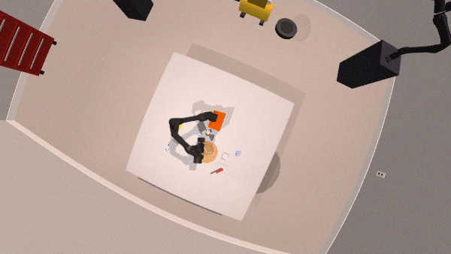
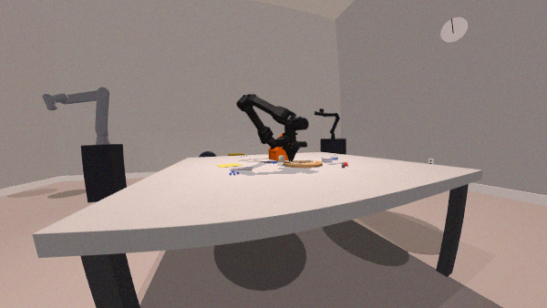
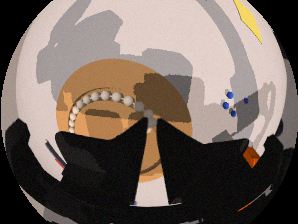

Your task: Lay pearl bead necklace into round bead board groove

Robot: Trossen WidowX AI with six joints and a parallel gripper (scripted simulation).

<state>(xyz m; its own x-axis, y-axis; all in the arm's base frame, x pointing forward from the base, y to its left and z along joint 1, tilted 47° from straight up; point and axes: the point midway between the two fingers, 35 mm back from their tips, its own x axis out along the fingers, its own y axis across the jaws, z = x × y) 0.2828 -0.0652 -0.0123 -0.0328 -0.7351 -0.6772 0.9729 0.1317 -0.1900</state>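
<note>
My gripper tip is now 4 cm short of the round tan bead board, 5 cm to the right of it and 1 cm above it. From my gripper tip the other things lie so: tool (18 cm ahead, 20 cm to the left, 1 cm below); then yellow pad (13 cm behind, 30 cm to the right, 2 cm below); then white square (2 cm ahead, 23 cm to the left, 1 cm below).
</note>
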